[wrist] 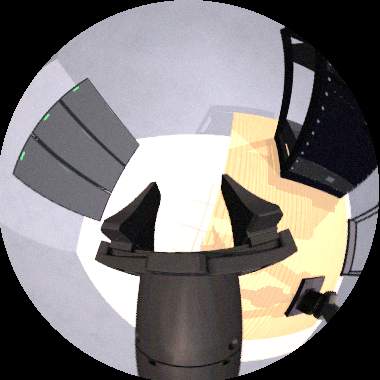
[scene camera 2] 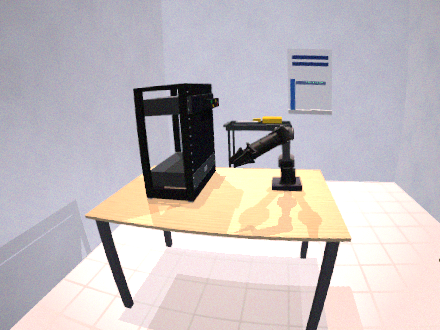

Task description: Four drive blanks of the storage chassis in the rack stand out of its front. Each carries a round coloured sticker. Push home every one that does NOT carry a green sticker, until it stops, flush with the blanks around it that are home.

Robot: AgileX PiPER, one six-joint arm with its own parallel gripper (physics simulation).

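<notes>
The black rack (scene camera 2: 188,145) (wrist: 288,85) stands on the left of the table in the scene view and at the upper right in the wrist view. The storage chassis (scene camera 2: 161,105) sits near its top. Blanks (scene camera 2: 214,102) stand out of the chassis front; small green, yellow and red spots show on them, too small to match to single blanks. The blanks' faces do not show in the wrist view. My gripper (scene camera 2: 242,160) (wrist: 188,184) is open with nothing between its fingers. It is apart from the rack, in front of it and lower than the chassis.
A grey unit (scene camera 2: 167,171) lies low in the rack. The wooden table (scene camera 2: 260,220) (wrist: 255,165) carries the rack and the arm's base (scene camera 2: 287,184) (wrist: 305,296). A side stand (scene camera 2: 235,125) with a yellow object (scene camera 2: 272,120) is behind. Grey cabinets (wrist: 85,140) with green lights show at left.
</notes>
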